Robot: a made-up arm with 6 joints.
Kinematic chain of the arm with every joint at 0, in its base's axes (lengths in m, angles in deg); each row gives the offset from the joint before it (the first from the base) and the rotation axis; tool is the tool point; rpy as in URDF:
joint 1: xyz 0 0.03 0.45 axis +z
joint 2: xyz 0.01 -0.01 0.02 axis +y
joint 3: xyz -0.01 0 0.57 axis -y
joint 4: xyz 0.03 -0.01 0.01 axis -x
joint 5: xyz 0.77 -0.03 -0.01 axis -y
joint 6: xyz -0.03 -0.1 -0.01 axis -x
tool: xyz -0.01 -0.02 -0.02 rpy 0 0 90
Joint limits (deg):
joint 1: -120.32..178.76
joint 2: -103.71..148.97
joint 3: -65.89..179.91
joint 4: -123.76..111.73
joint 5: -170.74..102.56
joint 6: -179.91..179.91
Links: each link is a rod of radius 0.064 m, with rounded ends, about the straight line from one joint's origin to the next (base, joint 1, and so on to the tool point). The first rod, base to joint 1, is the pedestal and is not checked.
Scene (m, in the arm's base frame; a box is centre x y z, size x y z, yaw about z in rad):
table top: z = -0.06
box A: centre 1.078 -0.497 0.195 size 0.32 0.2 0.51 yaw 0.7
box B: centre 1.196 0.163 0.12 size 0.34 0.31 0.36 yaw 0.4
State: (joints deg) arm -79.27 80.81 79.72 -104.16 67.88 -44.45
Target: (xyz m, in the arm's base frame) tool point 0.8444 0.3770 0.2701
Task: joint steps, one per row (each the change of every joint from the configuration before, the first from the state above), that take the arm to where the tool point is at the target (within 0.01 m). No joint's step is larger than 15 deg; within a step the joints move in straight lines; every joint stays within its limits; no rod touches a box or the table.
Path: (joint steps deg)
1: 13.68 -5.51 -2.89 -0.49 4.34 3.15
2: 13.68 -5.52 -2.89 -0.49 4.33 3.16
3: 13.68 -5.51 -2.88 -0.49 4.34 3.15
4: 13.67 -5.51 -2.89 -0.49 4.33 3.16
5: 13.68 -5.52 -2.89 -0.49 4.34 3.15
6: 13.68 -5.51 -2.89 -0.48 4.33 3.15
7: 13.68 -5.51 -2.89 -0.49 4.33 3.16
8: 13.68 -5.52 -2.89 -0.49 4.34 3.15
9: -3.20 1.46 -14.34 0.42 -11.63 -5.57
10: -3.20 1.46 -14.35 0.42 -11.63 -5.57
11: -3.19 1.46 -14.35 0.42 -11.63 -5.56
12: -3.20 1.45 -14.35 0.42 -11.63 -5.57

